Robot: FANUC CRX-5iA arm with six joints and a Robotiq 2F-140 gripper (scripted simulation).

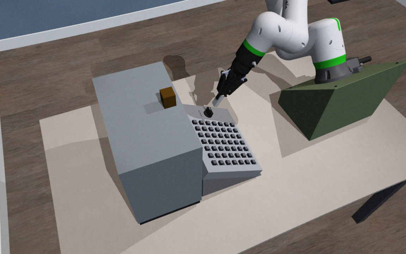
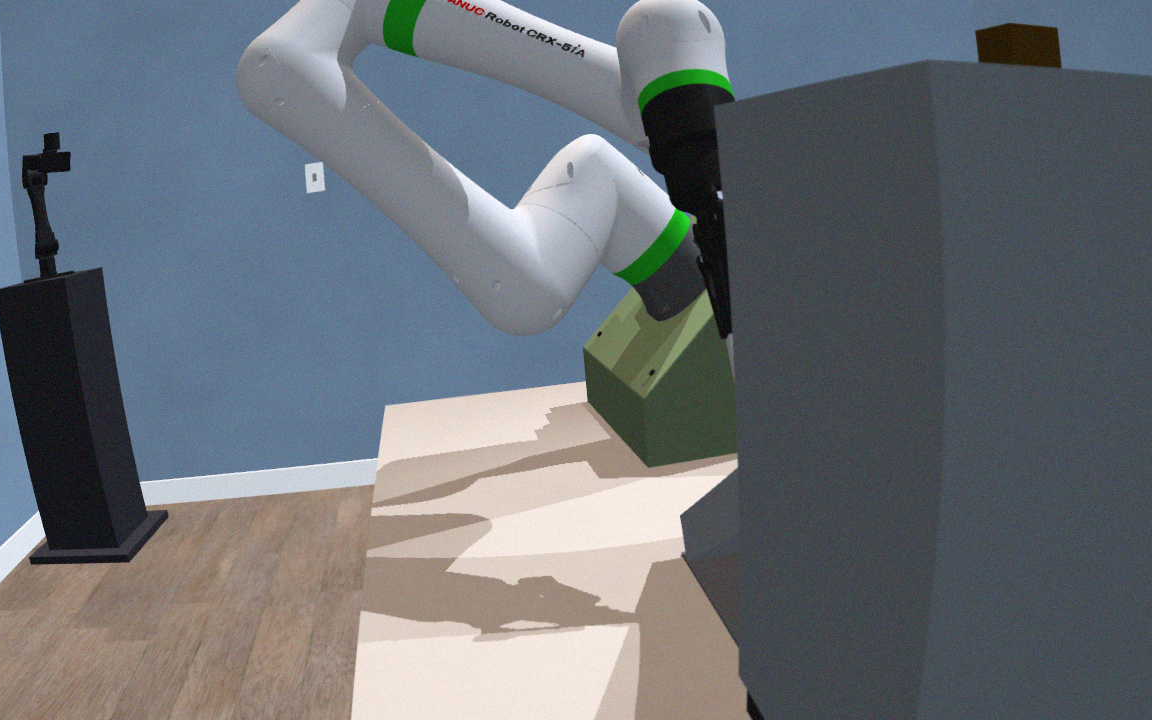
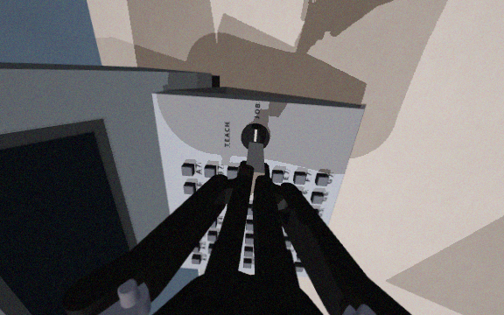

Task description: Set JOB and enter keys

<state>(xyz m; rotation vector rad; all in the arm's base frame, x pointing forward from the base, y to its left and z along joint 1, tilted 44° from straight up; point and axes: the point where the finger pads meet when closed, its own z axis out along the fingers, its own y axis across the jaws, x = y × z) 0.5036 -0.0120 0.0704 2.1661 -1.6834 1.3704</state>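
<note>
Now: the C5 key 13 cm to the left of my hand, 6 cm below it and 6 cm ahead of it. Round my hand: selector knob: 7 cm below, 4 cm ahead.
</note>
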